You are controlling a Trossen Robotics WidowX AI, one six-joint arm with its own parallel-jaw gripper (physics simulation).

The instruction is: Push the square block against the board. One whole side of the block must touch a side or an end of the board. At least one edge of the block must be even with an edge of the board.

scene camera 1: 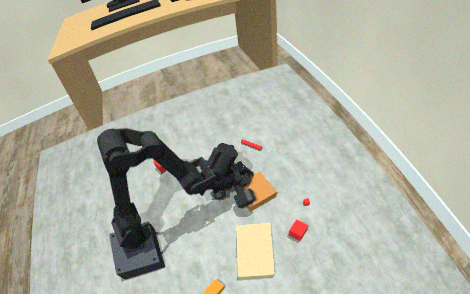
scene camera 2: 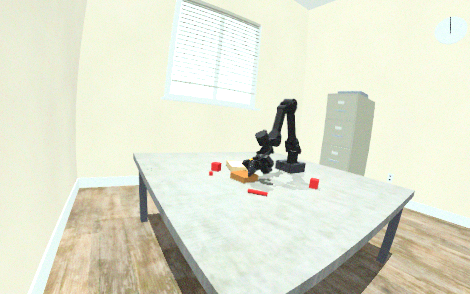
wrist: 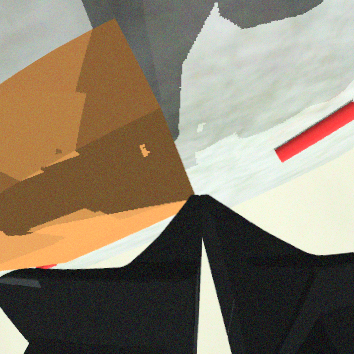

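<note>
The square block is orange-brown and lies flat on the table. The board is a pale yellow rectangle. In scene camera 1 the block is above the board, turned at an angle to it, with a strip of table between them. My gripper is shut and empty. It is low at the block's left side in scene camera 1, and its tips overlap the block's edge in the wrist view. Whether they touch it is unclear. The arm hides part of the block.
A red cube and a tiny red cube lie right of the board and block in scene camera 1. A red rod, another red cube and an orange piece also lie on the table.
</note>
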